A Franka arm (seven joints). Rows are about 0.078 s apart.
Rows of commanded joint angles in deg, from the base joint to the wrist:
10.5, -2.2, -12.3, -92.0, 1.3, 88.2, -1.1
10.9, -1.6, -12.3, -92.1, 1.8, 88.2, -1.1
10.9, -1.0, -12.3, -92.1, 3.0, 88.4, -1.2
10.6, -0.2, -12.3, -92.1, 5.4, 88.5, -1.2
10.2, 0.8, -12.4, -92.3, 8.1, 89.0, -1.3
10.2, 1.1, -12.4, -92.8, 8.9, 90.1, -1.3
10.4, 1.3, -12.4, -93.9, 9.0, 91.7, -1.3
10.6, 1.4, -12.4, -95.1, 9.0, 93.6, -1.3
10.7, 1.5, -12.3, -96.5, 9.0, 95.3, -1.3
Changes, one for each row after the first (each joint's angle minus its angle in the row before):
0.4, 0.6, 0.0, -0.1, 0.5, 0.0, 0.0
0.0, 0.6, 0.0, 0.0, 1.2, 0.2, -0.1
-0.3, 0.8, 0.0, 0.0, 2.4, 0.1, 0.0
-0.4, 1.0, -0.1, -0.2, 2.7, 0.5, -0.1
0.0, 0.3, 0.0, -0.5, 0.8, 1.1, 0.0
0.2, 0.2, 0.0, -1.1, 0.1, 1.6, 0.0
0.2, 0.1, 0.0, -1.2, 0.0, 1.9, 0.0
0.1, 0.1, 0.1, -1.4, 0.0, 1.7, 0.0

